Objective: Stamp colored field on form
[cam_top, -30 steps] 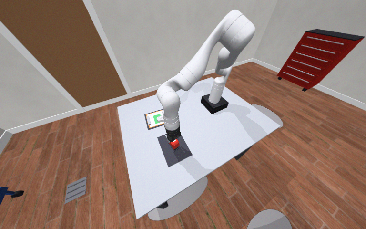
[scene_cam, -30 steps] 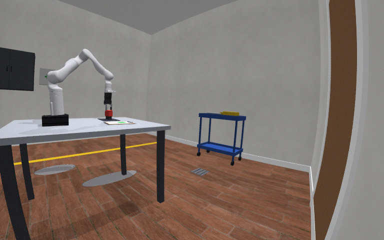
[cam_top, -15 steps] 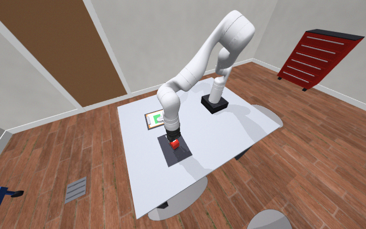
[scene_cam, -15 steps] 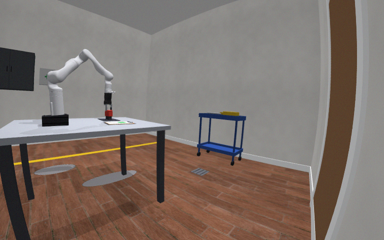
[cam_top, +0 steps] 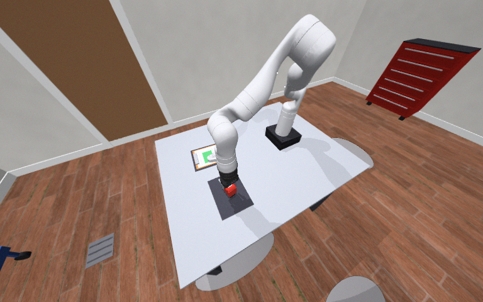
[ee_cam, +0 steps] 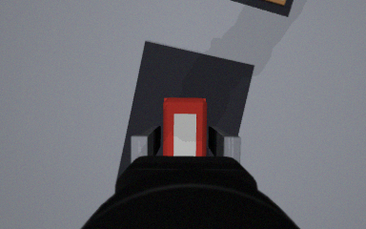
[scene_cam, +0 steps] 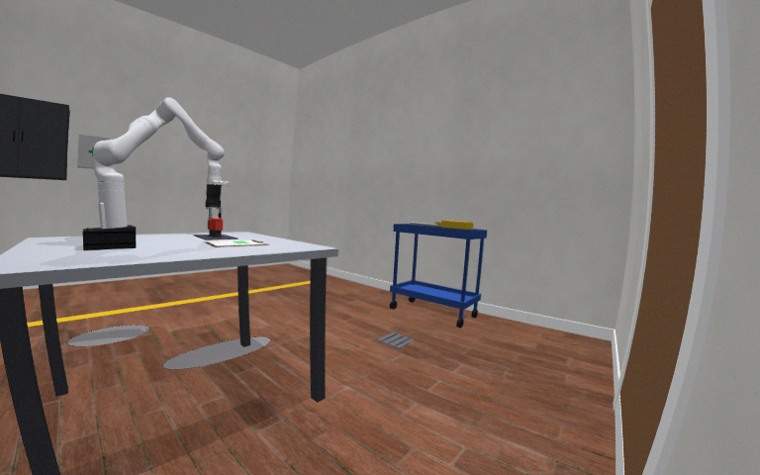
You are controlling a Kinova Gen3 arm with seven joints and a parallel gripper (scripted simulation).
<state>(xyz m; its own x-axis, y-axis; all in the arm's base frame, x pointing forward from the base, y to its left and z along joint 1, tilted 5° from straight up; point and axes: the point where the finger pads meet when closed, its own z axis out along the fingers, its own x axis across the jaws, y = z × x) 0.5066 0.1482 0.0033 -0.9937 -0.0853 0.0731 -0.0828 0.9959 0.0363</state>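
Now: hand 60 mm above the red stamp. From my hand the other things lie so: dark mat (110 mm below); form (20 mm behind, 300 mm to the right, 100 mm below).
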